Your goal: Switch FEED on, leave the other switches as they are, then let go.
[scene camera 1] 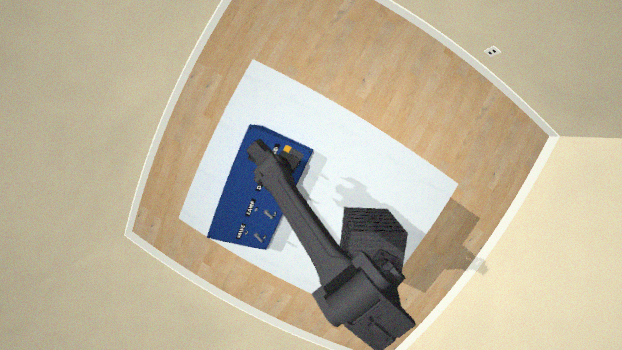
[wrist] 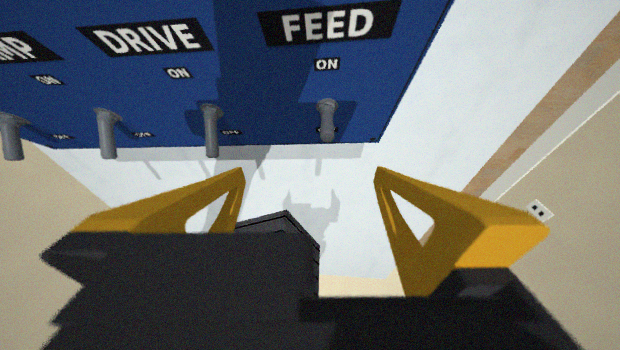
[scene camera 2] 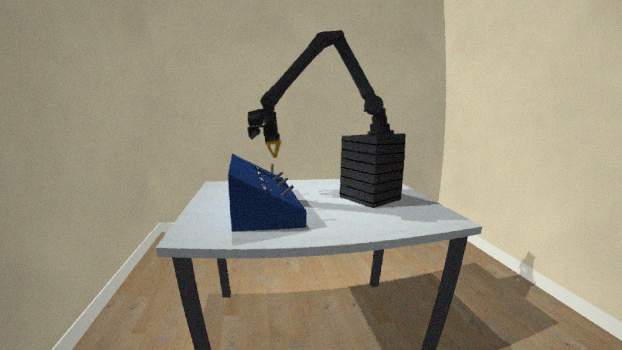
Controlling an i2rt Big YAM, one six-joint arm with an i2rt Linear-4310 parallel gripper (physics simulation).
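Note:
A blue sloped panel stands on the table. Its FEED lever stands nearly upright, tipped toward its ON side compared with the others. The DRIVE lever, the LAMP lever and the VALVE lever lean the other way, toward OFF. My gripper is open and empty. It hangs above the panel near the FEED lever, apart from it. In scene camera 1 my arm hides the FEED lever.
The white table carries the panel and a dark ribbed pedestal under my arm's base. The other levers stand in a row beside the FEED lever. The panel's edge is close to the FEED lever's far side.

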